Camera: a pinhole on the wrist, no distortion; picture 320 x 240 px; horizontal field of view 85.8 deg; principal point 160.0 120.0 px. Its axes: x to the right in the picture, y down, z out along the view. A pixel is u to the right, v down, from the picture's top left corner.
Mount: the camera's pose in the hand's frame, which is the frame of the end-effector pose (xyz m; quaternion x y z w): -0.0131 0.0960 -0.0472 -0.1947 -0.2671 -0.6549 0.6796
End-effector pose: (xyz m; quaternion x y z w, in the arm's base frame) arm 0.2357 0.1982 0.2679 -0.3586 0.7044 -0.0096 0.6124
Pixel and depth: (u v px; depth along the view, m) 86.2 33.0 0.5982
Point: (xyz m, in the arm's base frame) 0.1199 0.9732 0.2405
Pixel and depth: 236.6 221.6 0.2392
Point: 0.3424 0.3637 0.0505
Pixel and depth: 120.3 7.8 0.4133
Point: 0.2011 0.7513 0.3138
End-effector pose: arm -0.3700 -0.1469 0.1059 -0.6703 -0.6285 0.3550 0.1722
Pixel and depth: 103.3 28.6 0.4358
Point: -0.1536 -0.5361 -0.2585
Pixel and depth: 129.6 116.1 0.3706
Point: -0.2369 -0.3060 -0.2704
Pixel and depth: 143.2 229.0 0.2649
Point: -0.2757 -0.1041 -0.2319
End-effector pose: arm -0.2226 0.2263 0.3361 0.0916 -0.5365 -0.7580 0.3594
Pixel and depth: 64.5 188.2 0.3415
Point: -0.1367 0.1803 0.8112
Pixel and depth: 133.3 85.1 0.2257
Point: -0.1011 0.3141 0.5857
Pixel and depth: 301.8 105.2 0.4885
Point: -0.4140 0.7161 0.6135
